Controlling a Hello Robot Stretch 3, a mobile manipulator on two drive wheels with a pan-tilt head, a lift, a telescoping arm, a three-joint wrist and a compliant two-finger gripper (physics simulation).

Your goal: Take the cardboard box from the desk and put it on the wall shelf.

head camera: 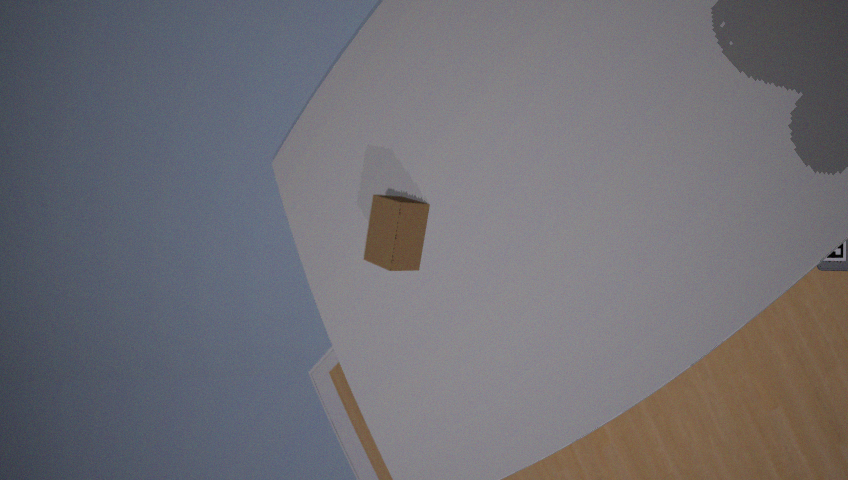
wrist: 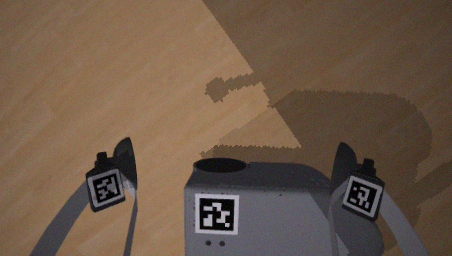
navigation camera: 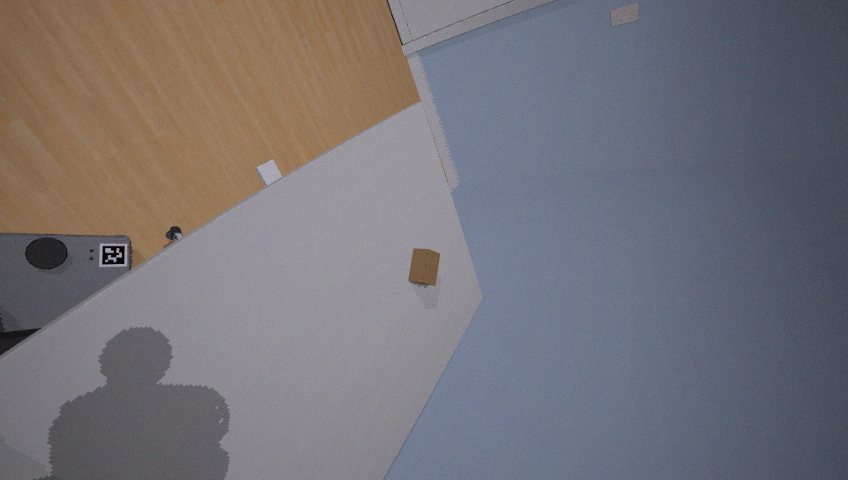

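Observation:
The brown cardboard box [head camera: 395,233] [navigation camera: 424,267] stands on the grey-white desk [head camera: 565,237] [navigation camera: 309,255], near the desk's corner by the blue wall. My gripper [wrist: 233,159] is open in the wrist view, with its two fingertips wide apart and no object between them. It points down over the wooden floor and my own base, away from the box. The wall shelf does not show in these views.
My grey base [navigation camera: 71,285] [wrist: 280,200] is beside the desk's long edge. A small dark part [navigation camera: 174,232] and a white block [navigation camera: 269,171] show past that edge. The blue wall [head camera: 148,237] [navigation camera: 624,267] borders the desk. A white door [navigation camera: 470,11] is beyond.

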